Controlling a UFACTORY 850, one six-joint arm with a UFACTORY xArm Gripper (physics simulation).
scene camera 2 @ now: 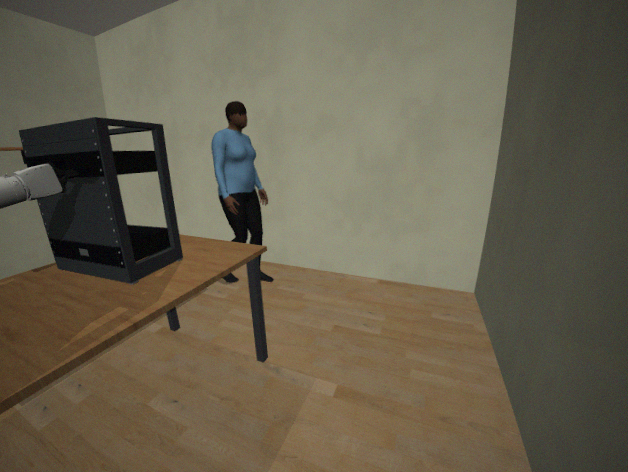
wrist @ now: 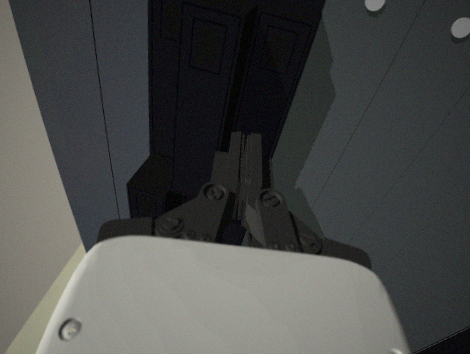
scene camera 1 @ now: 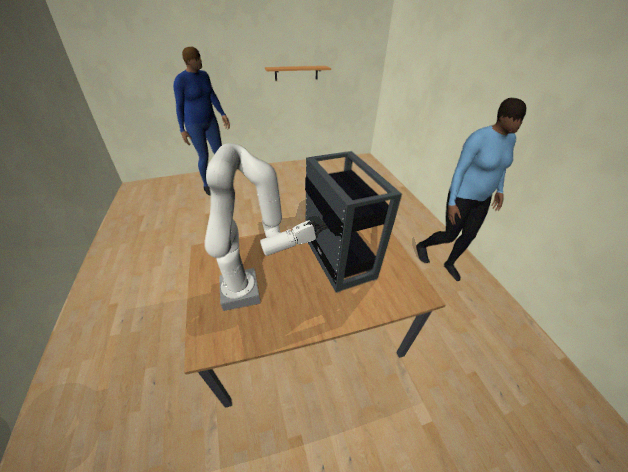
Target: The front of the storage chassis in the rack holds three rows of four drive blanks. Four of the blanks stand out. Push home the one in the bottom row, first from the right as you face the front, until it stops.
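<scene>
The rack (scene camera 1: 346, 243) (scene camera 2: 117, 203) stands on the table. The dark storage chassis (scene camera 1: 370, 215) (scene camera 2: 134, 161) (wrist: 200, 110) sits in its upper part. In the wrist view, dark drive blanks with square outlines show in it, one (wrist: 277, 47) at the upper right and another (wrist: 207, 45) beside it. A block-shaped blank (wrist: 145, 200) stands out at the lower left. My gripper (scene camera 1: 320, 227) (scene camera 2: 73, 178) (wrist: 242, 152) is shut and empty, its tips at the chassis front, near the edge of the grey panel below. Its fingers hide part of the front; I cannot tell whether they touch a blank.
A large grey panel (scene camera 2: 81, 208) (wrist: 395, 150) fills the rack front below the chassis. A black unit (scene camera 2: 101, 254) with a light label sits at the bottom. The table (scene camera 1: 284, 314) (scene camera 2: 50, 324) carries the arm base. Two people stand beyond the table, one (scene camera 1: 484, 164) (scene camera 2: 238, 162) on the rack's side.
</scene>
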